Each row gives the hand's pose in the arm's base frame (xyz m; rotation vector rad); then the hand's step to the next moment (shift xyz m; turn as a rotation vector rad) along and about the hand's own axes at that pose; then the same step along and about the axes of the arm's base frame.
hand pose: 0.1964 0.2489 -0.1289 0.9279 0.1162 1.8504
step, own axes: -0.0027 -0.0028 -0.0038 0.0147 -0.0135 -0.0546
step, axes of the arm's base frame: 0.0001 0.0003 -0.0054 -0.0277 0.0359 -0.0365
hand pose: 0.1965 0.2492 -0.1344 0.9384 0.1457 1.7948
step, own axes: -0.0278 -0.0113 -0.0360 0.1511 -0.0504 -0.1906
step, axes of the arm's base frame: -0.0114 -0.0068 -0.0450 -0.1076 0.2104 -0.0765
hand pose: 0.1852 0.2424 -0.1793 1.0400 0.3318 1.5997
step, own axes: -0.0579 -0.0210 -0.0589 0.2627 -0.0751 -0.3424
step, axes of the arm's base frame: -0.0333 -0.0270 -0.0737 -0.2036 0.3652 -0.1306
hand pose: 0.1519 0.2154 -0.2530 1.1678 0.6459 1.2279
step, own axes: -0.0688 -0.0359 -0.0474 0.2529 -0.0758 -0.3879
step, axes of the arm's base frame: -0.0475 -0.0464 -0.0622 -0.2463 0.3709 -0.1481
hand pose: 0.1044 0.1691 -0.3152 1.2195 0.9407 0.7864
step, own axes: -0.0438 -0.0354 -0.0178 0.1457 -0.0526 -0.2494
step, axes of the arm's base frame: -0.0343 -0.0384 -0.0290 -0.1654 0.2227 -0.0962
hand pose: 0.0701 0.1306 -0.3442 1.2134 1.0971 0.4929
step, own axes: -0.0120 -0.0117 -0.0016 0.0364 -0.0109 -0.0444
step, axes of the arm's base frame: -0.0094 -0.0127 -0.0058 -0.0252 0.0475 -0.0227
